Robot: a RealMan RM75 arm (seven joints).
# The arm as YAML. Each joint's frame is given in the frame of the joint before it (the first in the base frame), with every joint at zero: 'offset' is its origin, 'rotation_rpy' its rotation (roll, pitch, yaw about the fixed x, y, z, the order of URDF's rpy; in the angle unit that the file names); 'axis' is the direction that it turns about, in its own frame. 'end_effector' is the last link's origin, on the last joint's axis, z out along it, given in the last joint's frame.
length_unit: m
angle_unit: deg
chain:
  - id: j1
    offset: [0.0, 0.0, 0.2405]
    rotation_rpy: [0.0, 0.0, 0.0]
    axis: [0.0, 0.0, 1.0]
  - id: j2
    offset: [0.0, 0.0, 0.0]
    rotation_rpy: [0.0, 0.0, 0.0]
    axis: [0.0, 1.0, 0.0]
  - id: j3
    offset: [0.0, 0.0, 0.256]
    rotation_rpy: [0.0, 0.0, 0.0]
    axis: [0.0, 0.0, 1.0]
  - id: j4
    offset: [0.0, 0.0, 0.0]
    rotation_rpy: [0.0, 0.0, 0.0]
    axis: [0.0, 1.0, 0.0]
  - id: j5
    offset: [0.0, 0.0, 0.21]
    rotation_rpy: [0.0, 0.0, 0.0]
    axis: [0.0, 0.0, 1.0]
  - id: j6
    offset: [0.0, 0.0, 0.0]
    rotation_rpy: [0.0, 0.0, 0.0]
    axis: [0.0, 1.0, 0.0]
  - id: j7
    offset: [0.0, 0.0, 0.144]
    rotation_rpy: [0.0, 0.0, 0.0]
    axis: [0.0, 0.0, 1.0]
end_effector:
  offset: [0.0, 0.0, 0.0]
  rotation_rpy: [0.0, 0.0, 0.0]
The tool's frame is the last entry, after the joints.
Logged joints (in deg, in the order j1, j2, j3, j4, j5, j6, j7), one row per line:
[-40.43, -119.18, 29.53, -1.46, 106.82, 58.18, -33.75]
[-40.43, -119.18, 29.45, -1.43, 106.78, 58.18, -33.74]
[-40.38, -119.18, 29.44, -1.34, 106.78, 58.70, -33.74]
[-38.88, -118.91, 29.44, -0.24, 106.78, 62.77, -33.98]
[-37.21, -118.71, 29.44, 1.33, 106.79, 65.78, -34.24]
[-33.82, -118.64, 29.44, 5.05, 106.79, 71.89, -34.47]
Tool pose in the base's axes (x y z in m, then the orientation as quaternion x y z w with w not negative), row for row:
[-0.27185, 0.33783, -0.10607, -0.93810, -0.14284, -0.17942, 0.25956]
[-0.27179, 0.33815, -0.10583, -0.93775, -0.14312, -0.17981, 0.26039]
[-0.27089, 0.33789, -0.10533, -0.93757, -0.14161, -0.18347, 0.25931]
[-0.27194, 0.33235, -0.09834, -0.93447, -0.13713, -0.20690, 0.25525]
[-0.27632, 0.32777, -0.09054, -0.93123, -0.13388, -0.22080, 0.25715]
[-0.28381, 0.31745, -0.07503, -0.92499, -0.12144, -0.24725, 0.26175]
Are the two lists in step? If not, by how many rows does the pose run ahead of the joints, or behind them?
They are in step.
